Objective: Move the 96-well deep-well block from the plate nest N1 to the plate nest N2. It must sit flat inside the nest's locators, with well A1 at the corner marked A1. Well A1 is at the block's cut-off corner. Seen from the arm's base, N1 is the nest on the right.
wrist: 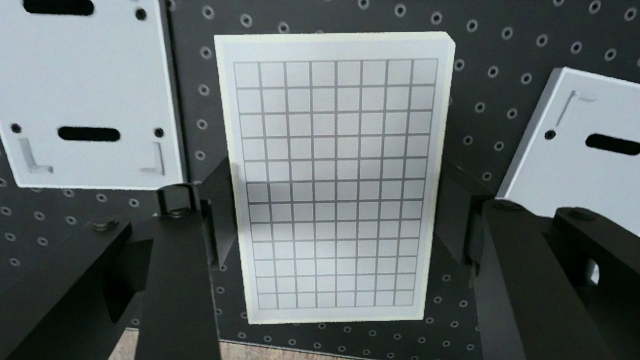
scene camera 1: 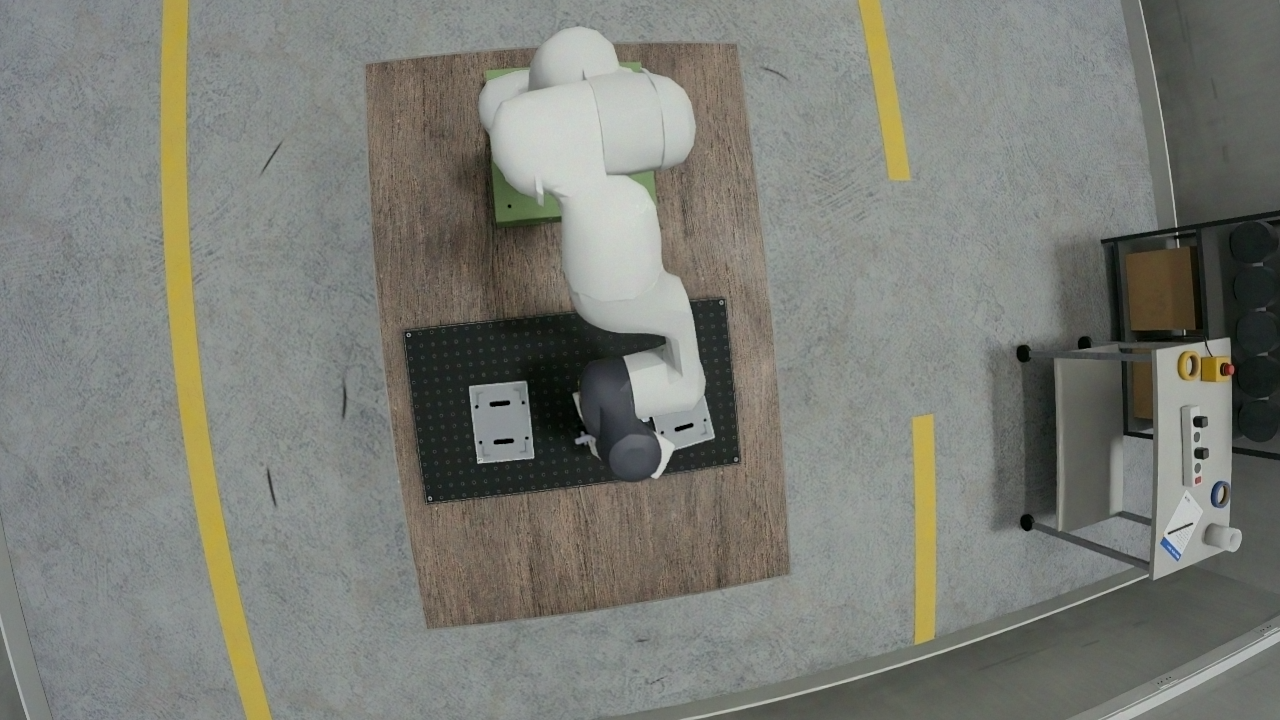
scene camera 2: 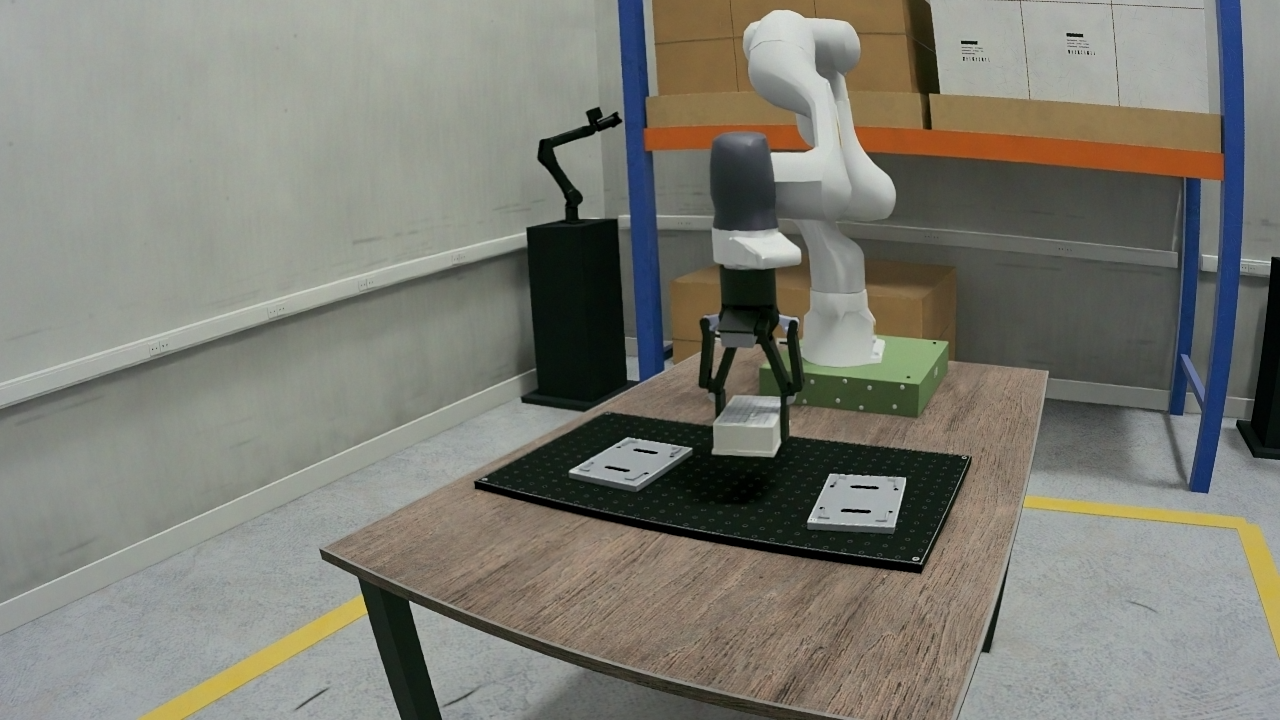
Observation:
In view: my gripper [scene camera 2: 753, 437] and a white 96-well deep-well block [scene camera 2: 749, 425].
The white 96-well deep-well block shows as well in the wrist view [wrist: 335, 141]. My gripper shows as well in the wrist view [wrist: 330, 172].

